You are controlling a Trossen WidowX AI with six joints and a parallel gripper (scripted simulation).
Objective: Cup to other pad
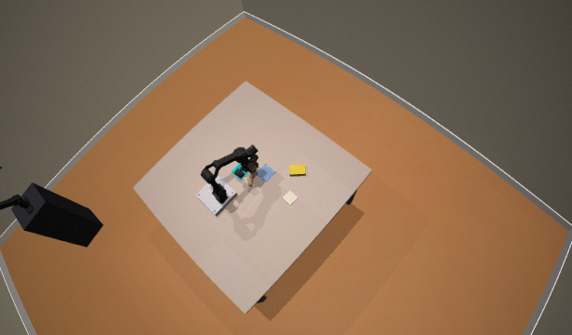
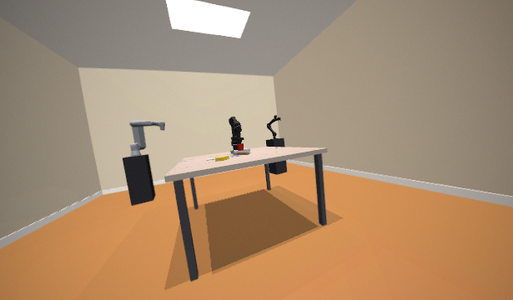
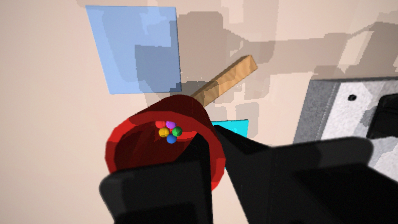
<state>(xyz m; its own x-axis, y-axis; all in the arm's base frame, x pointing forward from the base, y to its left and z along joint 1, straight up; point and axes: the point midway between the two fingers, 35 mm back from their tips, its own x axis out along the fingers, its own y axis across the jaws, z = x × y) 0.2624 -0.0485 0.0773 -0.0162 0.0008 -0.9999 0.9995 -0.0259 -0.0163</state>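
Right now my gripper tip is 10 cm above the cyan pad, 8 cm to the right of it and 2 cm past it. The rest, counted from my gripper tip: wooden block: 8 cm below, 2 cm ahead; then blue pad: 10 cm below, 8 cm to the right, 7 cm ahead; then red cup: 3 cm ahead.
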